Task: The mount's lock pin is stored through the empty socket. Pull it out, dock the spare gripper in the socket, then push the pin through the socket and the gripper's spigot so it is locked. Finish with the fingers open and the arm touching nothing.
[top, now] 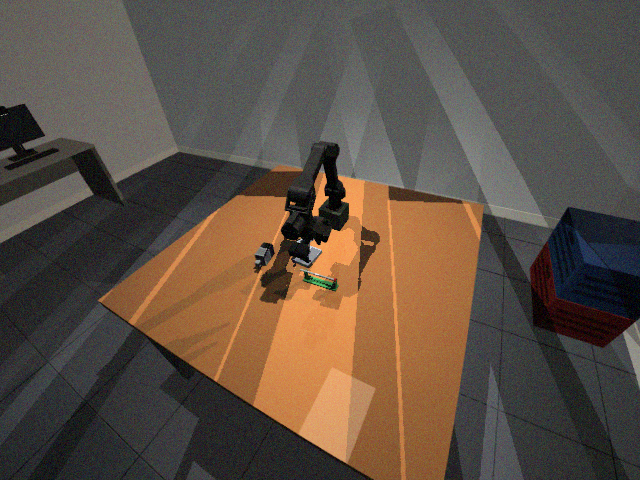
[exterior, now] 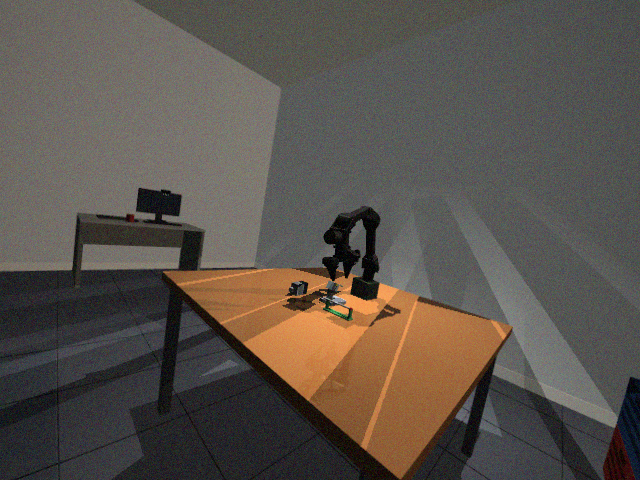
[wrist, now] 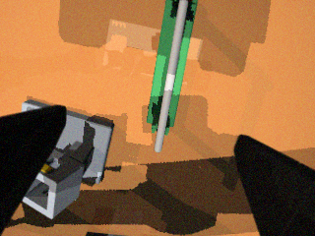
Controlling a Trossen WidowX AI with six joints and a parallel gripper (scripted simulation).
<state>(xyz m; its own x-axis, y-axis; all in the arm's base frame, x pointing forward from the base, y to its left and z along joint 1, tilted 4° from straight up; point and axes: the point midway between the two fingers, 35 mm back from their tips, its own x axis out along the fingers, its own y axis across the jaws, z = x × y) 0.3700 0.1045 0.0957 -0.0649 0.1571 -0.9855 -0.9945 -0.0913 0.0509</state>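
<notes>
The spare gripper is 260 mm to the right of my gripper tip, 120 mm below it and 10 mm ahead of it. Round my gripper tip: green mount 120 mm below, 20 mm to the left.
</notes>
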